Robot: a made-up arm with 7 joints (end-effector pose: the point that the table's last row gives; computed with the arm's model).
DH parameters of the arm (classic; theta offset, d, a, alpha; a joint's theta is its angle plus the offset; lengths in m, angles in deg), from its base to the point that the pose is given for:
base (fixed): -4.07 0 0 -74.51
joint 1: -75.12 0.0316 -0.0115 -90
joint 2: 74 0 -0.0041 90
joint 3: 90 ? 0.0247 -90
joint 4: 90 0.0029 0.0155 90
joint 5: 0 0.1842 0 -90
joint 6: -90 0 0.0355 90
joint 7: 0 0 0 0
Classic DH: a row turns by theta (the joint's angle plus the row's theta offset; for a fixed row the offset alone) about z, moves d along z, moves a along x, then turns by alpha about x.
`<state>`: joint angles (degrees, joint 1 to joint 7).
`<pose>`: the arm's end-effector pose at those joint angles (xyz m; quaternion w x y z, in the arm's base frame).
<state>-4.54 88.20 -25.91 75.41 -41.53 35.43 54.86</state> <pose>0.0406 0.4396 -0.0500 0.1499 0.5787 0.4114 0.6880</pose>
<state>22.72 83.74 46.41 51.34 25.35 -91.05 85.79</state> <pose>0.0948 0.3815 0.0045 0.6388 0.4724 -0.5604 0.2339</pose>
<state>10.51 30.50 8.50 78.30 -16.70 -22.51 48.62</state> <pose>-0.0952 0.2593 -0.3343 0.5723 0.3770 0.4534 0.5699</pose>
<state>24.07 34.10 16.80 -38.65 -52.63 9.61 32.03</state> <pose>0.1277 0.1466 -0.1360 0.9648 -0.0868 0.0893 0.2316</pose>
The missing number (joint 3, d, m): -0.1941
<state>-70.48 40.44 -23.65 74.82 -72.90 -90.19 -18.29</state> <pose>0.3447 0.1998 -0.0753 0.7672 0.0788 -0.6166 0.1580</pose>
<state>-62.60 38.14 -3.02 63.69 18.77 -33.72 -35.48</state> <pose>0.3693 0.1814 -0.1070 0.8459 0.4487 0.0026 -0.2881</pose>
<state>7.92 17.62 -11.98 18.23 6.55 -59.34 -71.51</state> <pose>0.1060 0.0743 -0.3093 0.6677 0.1822 -0.0481 -0.7202</pose>
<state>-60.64 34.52 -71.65 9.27 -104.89 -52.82 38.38</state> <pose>0.2891 -0.0566 -0.1617 0.9023 -0.4202 0.0670 0.0688</pose>
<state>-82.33 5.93 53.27 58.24 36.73 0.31 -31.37</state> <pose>0.4155 0.0620 -0.0688 0.9854 0.0036 -0.0036 -0.1703</pose>
